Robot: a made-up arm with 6 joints.
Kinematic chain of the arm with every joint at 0, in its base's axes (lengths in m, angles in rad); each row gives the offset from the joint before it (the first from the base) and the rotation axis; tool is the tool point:
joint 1: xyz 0 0 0.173 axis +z
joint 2: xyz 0 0 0 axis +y
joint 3: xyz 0 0 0.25 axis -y
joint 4: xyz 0 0 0 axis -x
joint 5: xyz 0.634 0 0 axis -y
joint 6: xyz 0 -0.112 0 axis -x
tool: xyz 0 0 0
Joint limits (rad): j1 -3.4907..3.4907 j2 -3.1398..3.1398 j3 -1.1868..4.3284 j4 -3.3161..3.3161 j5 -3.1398..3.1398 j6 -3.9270..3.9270
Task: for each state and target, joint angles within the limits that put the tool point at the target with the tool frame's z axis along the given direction. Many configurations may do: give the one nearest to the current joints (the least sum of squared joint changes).
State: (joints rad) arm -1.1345 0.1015 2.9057 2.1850 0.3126 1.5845
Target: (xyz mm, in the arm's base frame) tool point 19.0 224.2 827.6 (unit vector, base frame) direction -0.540 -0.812 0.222
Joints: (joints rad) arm -1.1907 0.8923 3.0581 2.6912 0.6250 1.3529
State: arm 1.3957 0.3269 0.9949 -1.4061 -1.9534 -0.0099
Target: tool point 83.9 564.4 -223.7 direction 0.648 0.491 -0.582
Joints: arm 1.4284 0.9940 0.1933 -1.5442 -0.9619 -0.0055
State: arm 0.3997 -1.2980 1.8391 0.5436 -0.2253 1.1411
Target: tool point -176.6 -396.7 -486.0 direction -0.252 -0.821 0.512
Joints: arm 1.0978 -1.7457 2.5000 1.3595 -0.2143 1.9405
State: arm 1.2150 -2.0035 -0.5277 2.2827 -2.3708 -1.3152
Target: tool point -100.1 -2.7 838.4 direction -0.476 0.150 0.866
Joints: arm 0.9805 -1.3511 -0.1962 2.3878 -1.5992 -0.7435
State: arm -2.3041 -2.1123 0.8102 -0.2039 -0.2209 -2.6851
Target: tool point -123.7 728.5 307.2 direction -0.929 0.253 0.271
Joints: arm -1.5365 -2.3544 0.1937 0.4929 0.6663 -2.2483
